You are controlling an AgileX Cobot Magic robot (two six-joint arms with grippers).
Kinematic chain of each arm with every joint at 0, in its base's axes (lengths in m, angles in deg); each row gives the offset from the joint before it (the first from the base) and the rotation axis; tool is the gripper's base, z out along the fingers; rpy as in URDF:
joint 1: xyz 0 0 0.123 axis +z
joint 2: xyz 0 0 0 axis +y
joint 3: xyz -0.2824 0 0.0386 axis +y
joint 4: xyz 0.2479 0 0.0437 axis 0.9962 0 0.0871
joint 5: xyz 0 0 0 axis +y
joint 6: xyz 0.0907 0 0.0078 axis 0.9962 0 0.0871
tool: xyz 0 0 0 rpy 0 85 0
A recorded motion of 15 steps. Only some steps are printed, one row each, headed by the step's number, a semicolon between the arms.
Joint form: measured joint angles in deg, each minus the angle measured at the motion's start. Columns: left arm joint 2, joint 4, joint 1, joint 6, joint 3, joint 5; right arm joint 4, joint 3, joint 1, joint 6, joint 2, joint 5.
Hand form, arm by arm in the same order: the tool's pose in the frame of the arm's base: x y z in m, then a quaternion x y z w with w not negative. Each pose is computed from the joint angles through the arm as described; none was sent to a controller.
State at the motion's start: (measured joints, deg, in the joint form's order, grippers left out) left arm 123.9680 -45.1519 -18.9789 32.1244 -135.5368 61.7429; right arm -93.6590 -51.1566 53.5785 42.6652 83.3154 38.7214
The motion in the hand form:
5: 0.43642 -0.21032 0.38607 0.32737 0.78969 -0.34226 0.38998; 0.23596 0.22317 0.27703 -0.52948 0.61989 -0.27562 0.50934
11: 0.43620 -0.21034 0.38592 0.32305 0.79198 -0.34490 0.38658; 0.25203 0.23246 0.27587 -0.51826 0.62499 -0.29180 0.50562
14: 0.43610 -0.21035 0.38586 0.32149 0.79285 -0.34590 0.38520; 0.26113 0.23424 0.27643 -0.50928 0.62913 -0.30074 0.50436
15: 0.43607 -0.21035 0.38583 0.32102 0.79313 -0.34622 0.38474; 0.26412 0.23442 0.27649 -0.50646 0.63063 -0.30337 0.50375
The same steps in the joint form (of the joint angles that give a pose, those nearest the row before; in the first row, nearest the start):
5: 0.00 0.00 0.00 -0.88 0.00 0.12; -0.67 -2.55 -0.07 0.16 3.81 0.08
11: 0.00 0.00 0.00 -1.61 0.00 0.28; -0.76 -6.48 -1.01 -0.05 7.69 1.61
14: 0.00 0.00 0.00 -1.88 0.00 0.36; -0.78 -8.37 -1.89 -0.17 9.30 2.31
15: 0.00 0.00 0.00 -1.97 0.00 0.39; -0.78 -8.92 -2.23 -0.21 9.77 2.46

